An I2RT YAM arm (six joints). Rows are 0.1 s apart.
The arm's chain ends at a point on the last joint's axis. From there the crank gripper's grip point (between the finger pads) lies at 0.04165 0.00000 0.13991 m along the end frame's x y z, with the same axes.
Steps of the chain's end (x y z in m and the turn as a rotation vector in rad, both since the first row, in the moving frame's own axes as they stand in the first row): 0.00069 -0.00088 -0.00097 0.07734 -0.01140 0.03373; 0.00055 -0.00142 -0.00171 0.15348 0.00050 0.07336; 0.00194 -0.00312 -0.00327 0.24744 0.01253 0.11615; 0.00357 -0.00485 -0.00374 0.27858 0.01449 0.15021; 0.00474 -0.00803 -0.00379 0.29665 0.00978 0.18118; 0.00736 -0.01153 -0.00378 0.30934 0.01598 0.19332; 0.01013 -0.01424 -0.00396 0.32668 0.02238 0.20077; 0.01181 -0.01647 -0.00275 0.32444 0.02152 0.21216; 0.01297 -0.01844 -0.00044 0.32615 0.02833 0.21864
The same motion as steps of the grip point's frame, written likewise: -0.00075 -0.01033 -0.00087 0.07734 -0.01140 0.03373; 0.00129 -0.01975 -0.00314 0.15348 0.00050 0.07336; 0.00539 -0.03237 -0.00746 0.24744 0.01253 0.11615; 0.00800 -0.03679 -0.00887 0.27858 0.01449 0.15021; 0.00912 -0.04113 -0.00918 0.29665 0.00978 0.18118; 0.01291 -0.04566 -0.00984 0.30934 0.01598 0.19332; 0.01688 -0.05021 -0.01093 0.32668 0.02238 0.20077; 0.01857 -0.05166 -0.00951 0.32444 0.02152 0.21216; 0.02076 -0.05341 -0.00752 0.32615 0.02833 0.21864
